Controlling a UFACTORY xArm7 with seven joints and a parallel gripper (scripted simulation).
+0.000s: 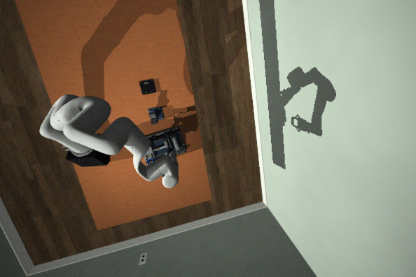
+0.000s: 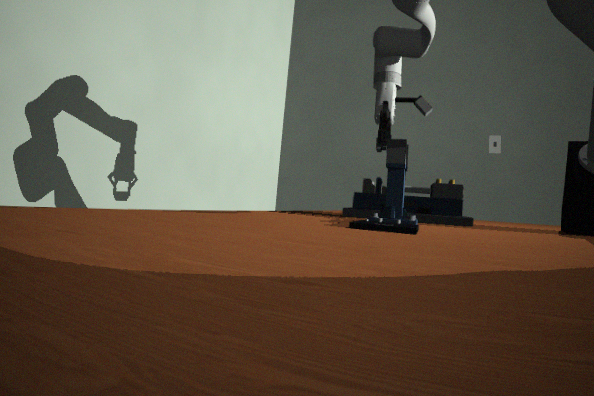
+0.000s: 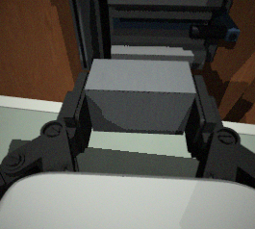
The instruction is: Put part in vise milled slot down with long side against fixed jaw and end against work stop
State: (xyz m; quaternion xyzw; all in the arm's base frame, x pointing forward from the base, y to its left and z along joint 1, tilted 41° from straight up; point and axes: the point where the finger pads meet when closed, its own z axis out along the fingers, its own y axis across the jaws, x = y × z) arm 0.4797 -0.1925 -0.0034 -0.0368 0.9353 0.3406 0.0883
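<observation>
Right now the grey jaw is 12 cm below my hand, 3 cm behind it and 2 cm to the left of it. The rest, counted from my hand: dark rail 17 cm below, 8 cm to the right, 6 cm behind; then grey part 2 cm below; then work stop 11 cm below, 7 cm to the left, 1 cm behind.
</observation>
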